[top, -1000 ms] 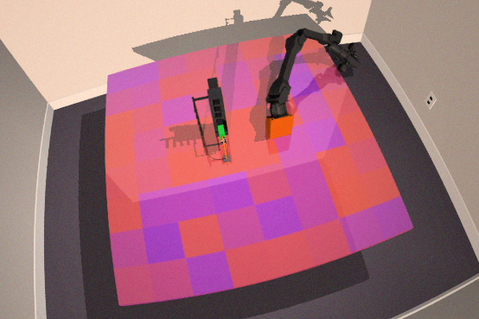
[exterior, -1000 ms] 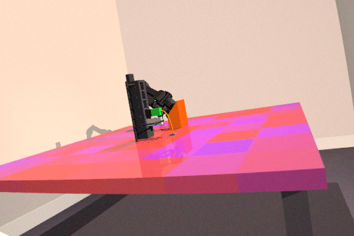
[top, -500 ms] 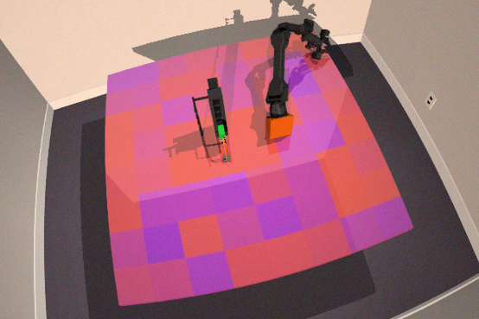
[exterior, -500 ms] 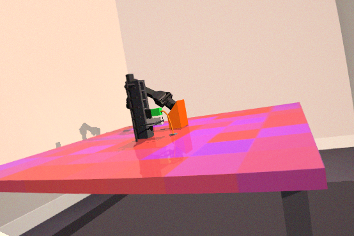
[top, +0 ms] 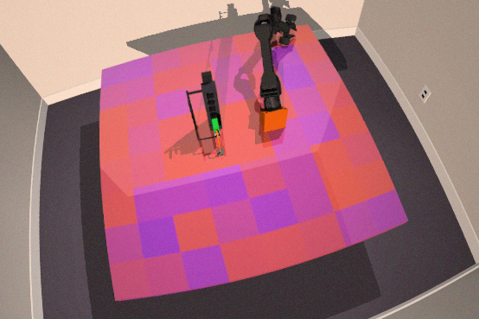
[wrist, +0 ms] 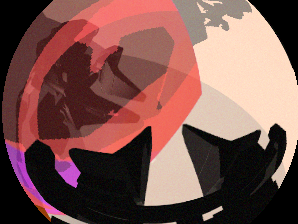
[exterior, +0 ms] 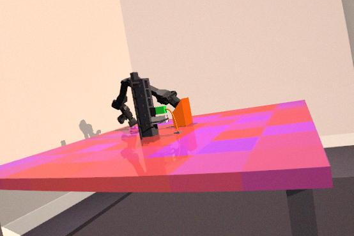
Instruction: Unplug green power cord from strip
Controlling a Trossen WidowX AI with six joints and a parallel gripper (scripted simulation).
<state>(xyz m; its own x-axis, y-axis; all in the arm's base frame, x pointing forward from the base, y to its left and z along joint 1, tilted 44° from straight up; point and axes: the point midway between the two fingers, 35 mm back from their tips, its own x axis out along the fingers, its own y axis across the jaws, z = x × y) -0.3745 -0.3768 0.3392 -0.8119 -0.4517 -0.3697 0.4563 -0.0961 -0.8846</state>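
Right now my gripper tip is 660 mm short of the green plug, 470 mm to the right of it and 100 mm below it. Also, from my gripper tip: dark power strip: 640 mm ahead, 410 mm to the left, 120 mm above; then small grey anchor: 670 mm ahead, 560 mm to the left, 20 mm below.
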